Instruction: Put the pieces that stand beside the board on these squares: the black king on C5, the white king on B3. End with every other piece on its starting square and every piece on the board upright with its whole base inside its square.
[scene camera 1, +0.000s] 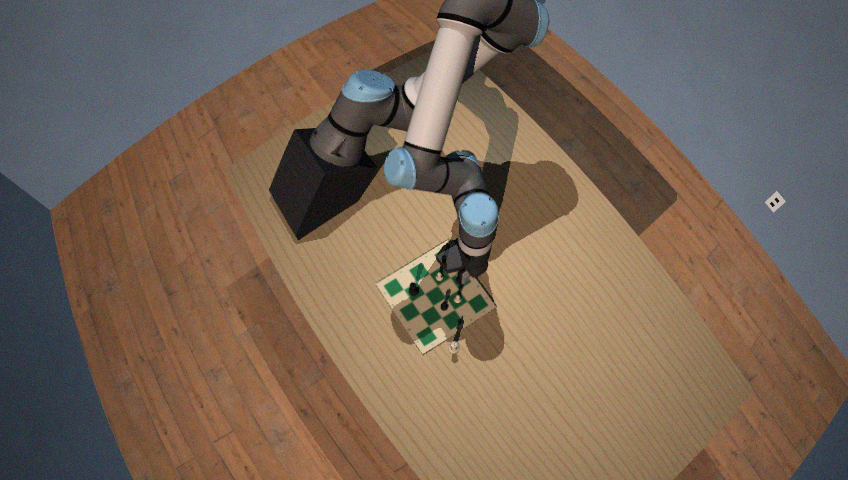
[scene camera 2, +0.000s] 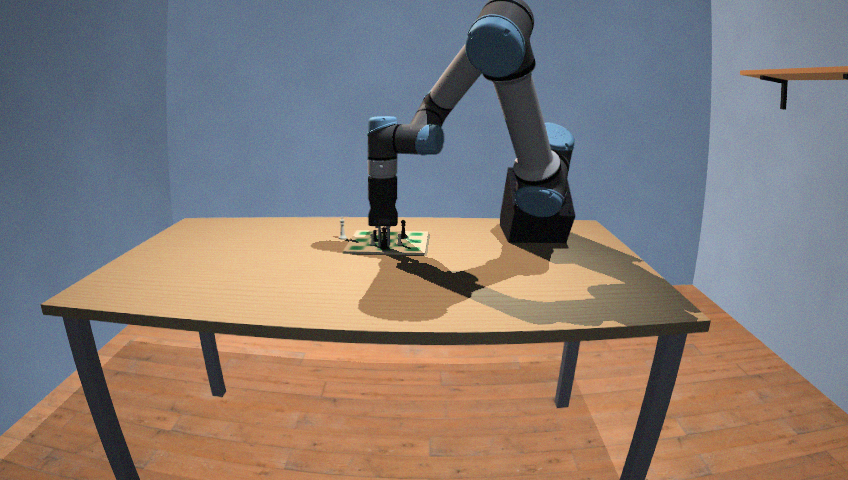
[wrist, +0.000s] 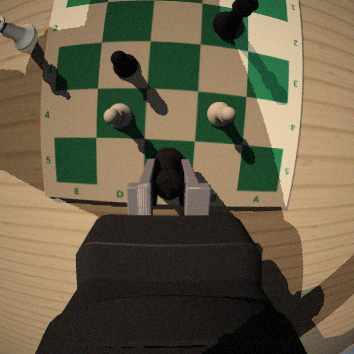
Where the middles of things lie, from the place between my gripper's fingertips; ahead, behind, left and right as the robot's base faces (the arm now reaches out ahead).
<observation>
The black king (wrist: 168, 185) is 1 cm to the right of my hand and 2 cm above it. The rest, counted from my hand: chessboard (scene camera 1: 421, 315) 2 cm behind, 8 cm to the right, 1 cm below.
</observation>
